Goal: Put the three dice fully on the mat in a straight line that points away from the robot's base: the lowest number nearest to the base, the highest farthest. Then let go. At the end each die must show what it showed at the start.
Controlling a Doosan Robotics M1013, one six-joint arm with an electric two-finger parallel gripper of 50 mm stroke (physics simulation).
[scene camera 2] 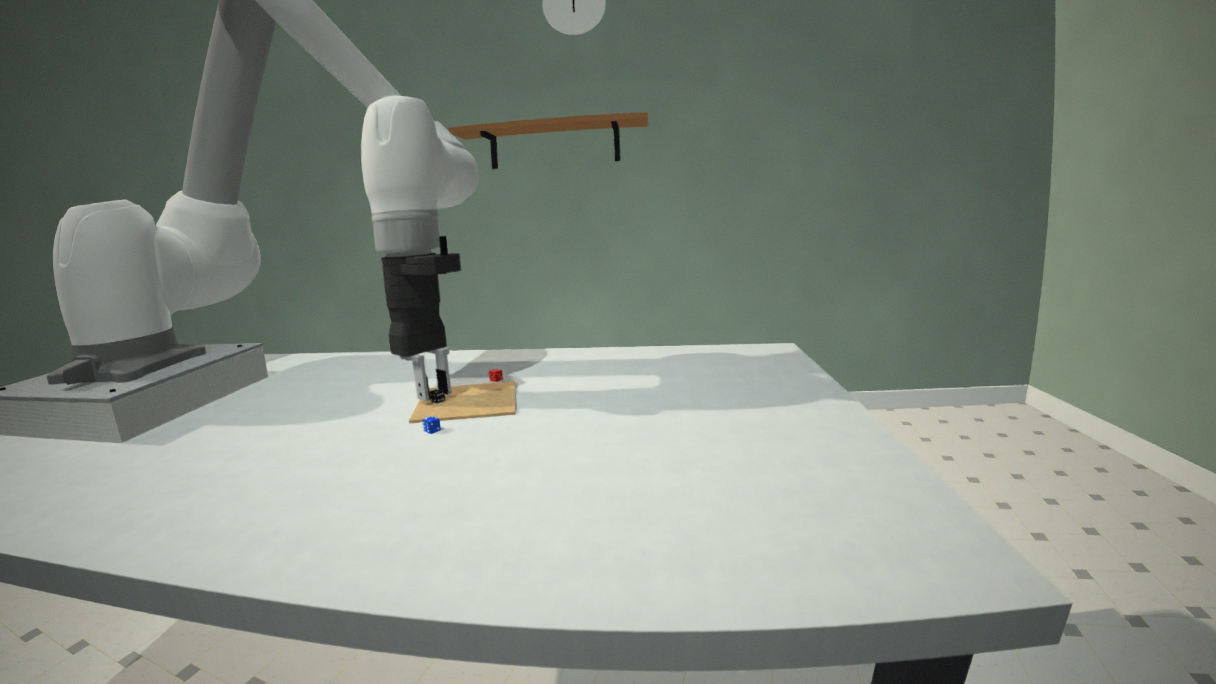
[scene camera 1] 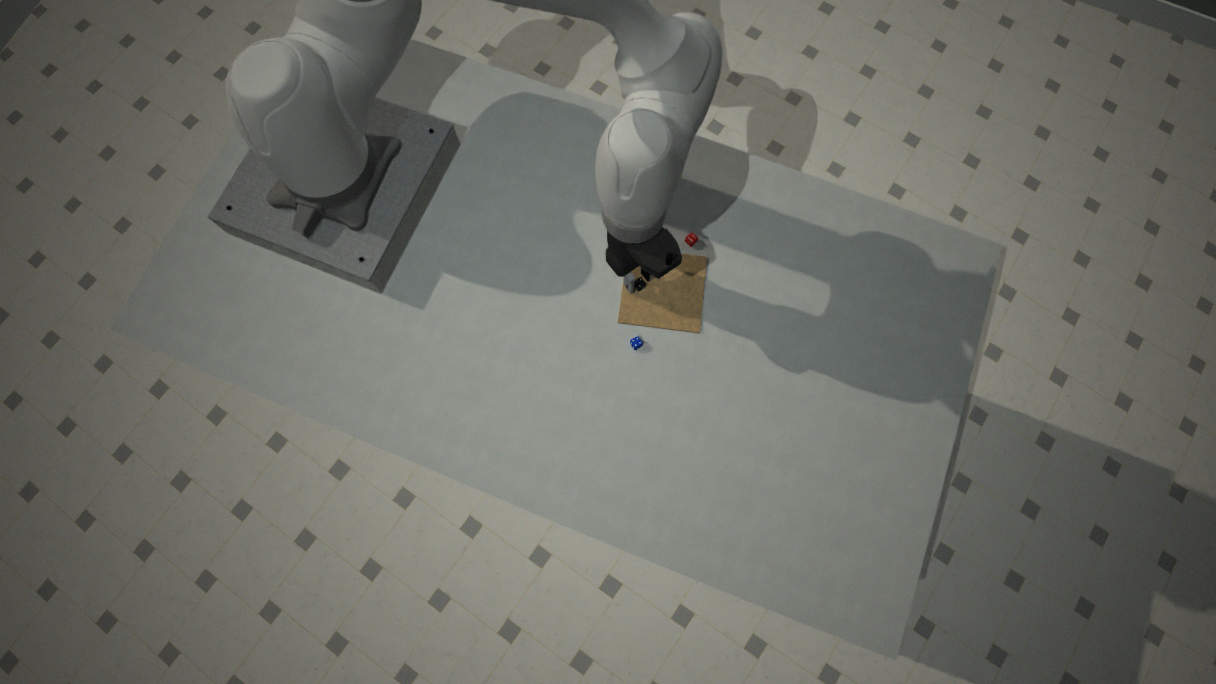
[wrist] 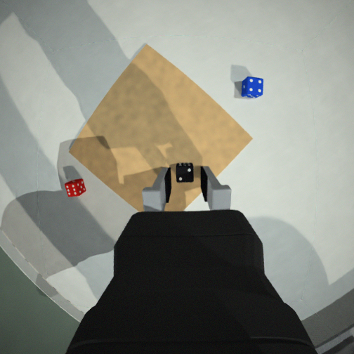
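Where they show: gripper, fingertip midpoint: (scene camera 2: 434,396) (scene camera 1: 637,282); arm's base, origin of the base link: (scene camera 2: 131,367) (scene camera 1: 335,173).
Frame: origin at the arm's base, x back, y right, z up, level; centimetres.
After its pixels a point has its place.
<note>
The black die (scene camera 2: 437,396) {x -56.3, y 3.0, z -5.1 cm} (wrist: 184,173) rests on the tan mat (scene camera 1: 676,310) {x -63.2, y 4.5, z -6.1 cm} (scene camera 2: 476,409) {x -62.6, y 5.8, z -6.1 cm} (wrist: 200,117), near the mat's edge on the robot base's side, with two pips on top. My gripper (scene camera 1: 637,279) {x -55.5, y 1.8, z -5.4 cm} (scene camera 2: 432,394) {x -55.5, y 1.8, z -5.4 cm} (wrist: 185,177) is open, with one finger on each side of this die and a gap at both sides in the wrist view. The red die (scene camera 1: 691,239) {x -62.2, y -8.5, z -5.0 cm} (scene camera 2: 495,375) {x -62.4, y -7.8, z -5.5 cm} (wrist: 75,188) lies off the mat and shows six pips. The blue die (scene camera 1: 636,342) {x -58.4, y 12.3, z -5.0 cm} (scene camera 2: 431,424) {x -58.7, y 13.0, z -5.4 cm} (wrist: 252,87) lies off the opposite side of the mat, with four pips on top.
The robot's base plate (scene camera 1: 246,199) {x 13.1, y 9.1, z 0.0 cm} (scene camera 2: 195,376) {x -14.7, y 1.5, z -1.5 cm} stands on the pale table (scene camera 1: 510,382) {x -40.3, y 24.7, z -6.6 cm} (scene camera 2: 637,510) {x -82.7, y 31.7, z -6.5 cm}, to the left in both scene views. A wooden shelf (scene camera 2: 561,125) hangs on the back wall. Arm shadows cross the mat and table.
</note>
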